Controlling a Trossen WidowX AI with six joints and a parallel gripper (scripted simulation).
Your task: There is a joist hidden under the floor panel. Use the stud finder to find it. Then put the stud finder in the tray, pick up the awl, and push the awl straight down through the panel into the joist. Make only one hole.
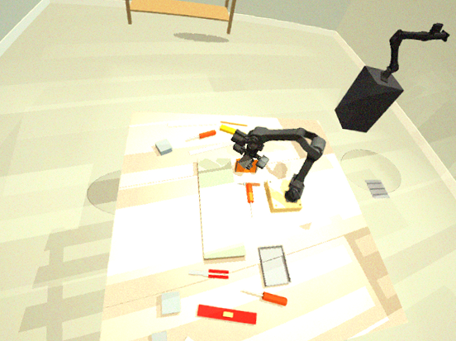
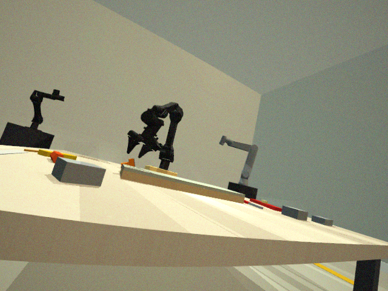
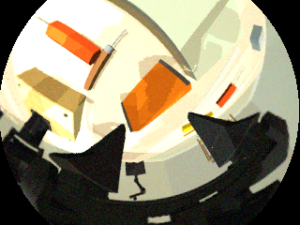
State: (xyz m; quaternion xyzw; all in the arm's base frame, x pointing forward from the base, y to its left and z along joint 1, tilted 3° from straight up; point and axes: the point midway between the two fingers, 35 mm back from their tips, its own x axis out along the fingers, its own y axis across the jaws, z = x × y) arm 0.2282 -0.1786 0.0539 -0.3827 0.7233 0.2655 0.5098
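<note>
Now: the orange stud finder 20 mm ahead of my gripper tip, 20 mm to the right of it and 60 mm below it. Also, from my gripper tip: yellow bar 70 mm ahead, 270 mm to the right, 80 mm below; then grey tray 110 mm behind, 520 mm to the left, 70 mm below; then red level 100 mm ahead, 720 mm to the left, 70 mm below.
</note>
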